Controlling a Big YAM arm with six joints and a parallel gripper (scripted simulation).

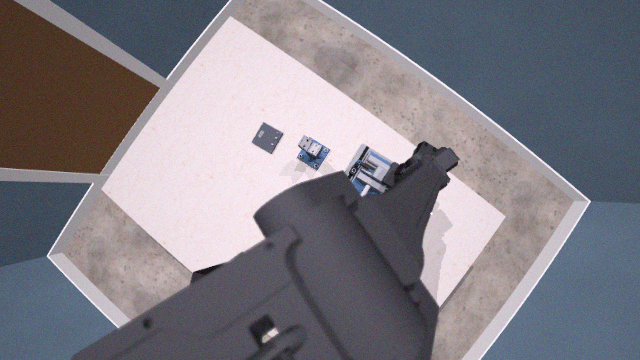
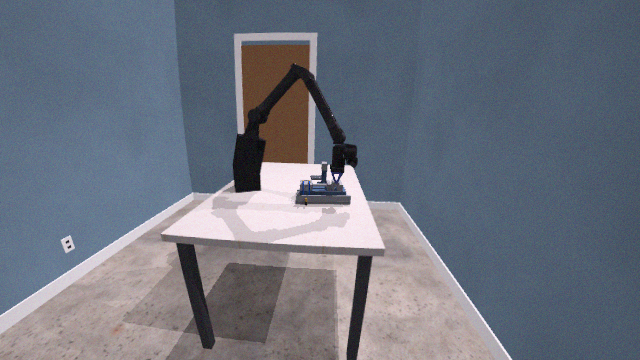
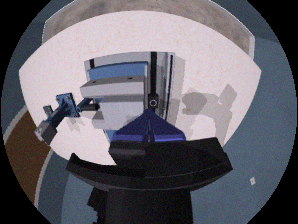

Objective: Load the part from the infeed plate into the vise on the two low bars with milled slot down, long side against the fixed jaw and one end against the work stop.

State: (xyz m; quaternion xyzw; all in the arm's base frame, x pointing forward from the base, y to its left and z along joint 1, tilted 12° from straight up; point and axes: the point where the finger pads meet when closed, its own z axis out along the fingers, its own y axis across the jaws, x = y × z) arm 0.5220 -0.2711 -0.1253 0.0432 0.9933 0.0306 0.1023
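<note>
My hand is 40 mm to the right of the part and 30 mm above it. Also, from my hand: dark square plate: 40 mm behind, 470 mm to the left, 110 mm below.
</note>
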